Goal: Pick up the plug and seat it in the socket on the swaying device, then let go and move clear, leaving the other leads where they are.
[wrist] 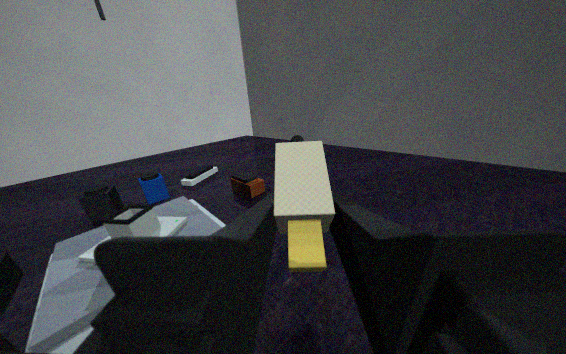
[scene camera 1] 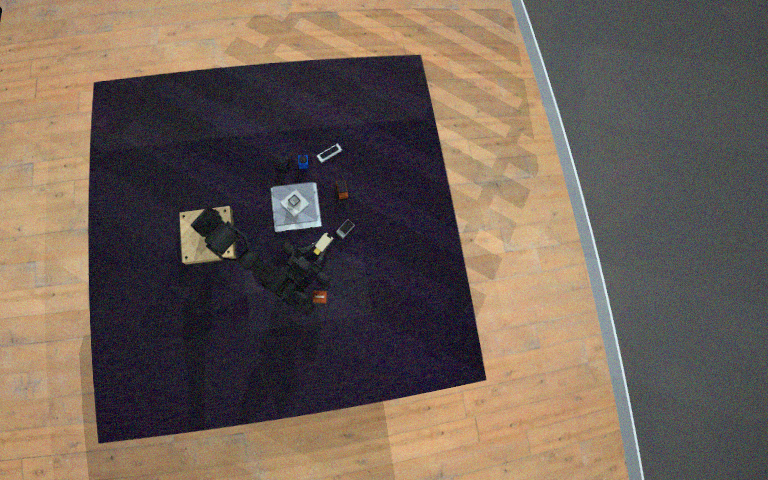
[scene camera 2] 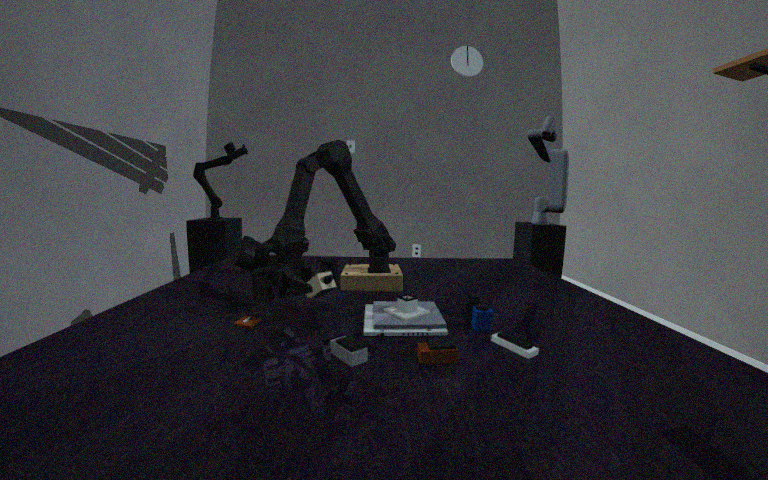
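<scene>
The cream plug with a yellow end (scene camera 1: 323,242) (scene camera 2: 321,284) (wrist: 302,182) is held in my gripper (scene camera 1: 318,252) (wrist: 301,198), which is shut on it. In the wrist view the cream body points away, the yellow end is nearer, and dark fingers flank it. The swaying device (scene camera 1: 281,219) (scene camera 2: 404,323) (wrist: 75,275) is a grey plate over a white base. Its raised square socket (scene camera 1: 293,200) (scene camera 2: 407,304) (wrist: 131,223) has an open top. The plug is apart from the socket, off to its lower right in the first scene view.
A black block (scene camera 1: 282,164) (wrist: 101,202), blue block (scene camera 1: 303,162) (scene camera 2: 481,319), white bar (scene camera 1: 329,152) (scene camera 2: 514,345), orange-brown block (scene camera 1: 342,190) (scene camera 2: 437,354) and grey block (scene camera 1: 345,228) (scene camera 2: 349,352) surround the device. A flat orange piece (scene camera 1: 320,297) (scene camera 2: 247,322) lies near the arm. The arm's wooden base (scene camera 1: 189,249) stands beside the device.
</scene>
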